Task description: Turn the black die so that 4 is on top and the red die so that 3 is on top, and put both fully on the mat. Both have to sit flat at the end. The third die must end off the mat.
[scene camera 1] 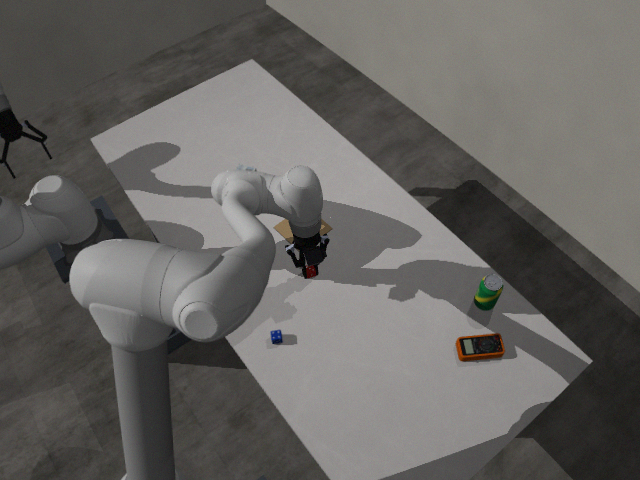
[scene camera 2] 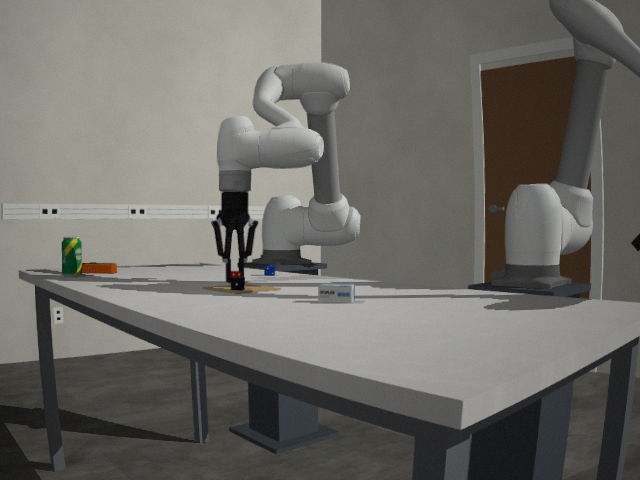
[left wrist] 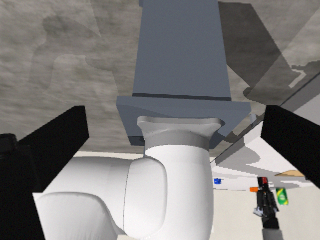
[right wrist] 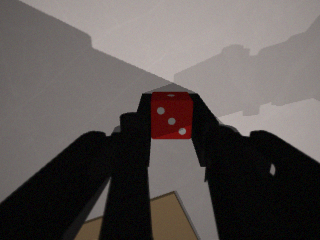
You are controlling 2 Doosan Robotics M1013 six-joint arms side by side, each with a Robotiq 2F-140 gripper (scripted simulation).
In view: the left gripper (left wrist: 174, 121), the right gripper (scene camera 2: 235, 282) and a red die (right wrist: 171, 112).
The right gripper also shows in scene camera 1 (scene camera 1: 310, 273), in the left wrist view (left wrist: 261, 177) and in the right wrist view (right wrist: 169, 109).
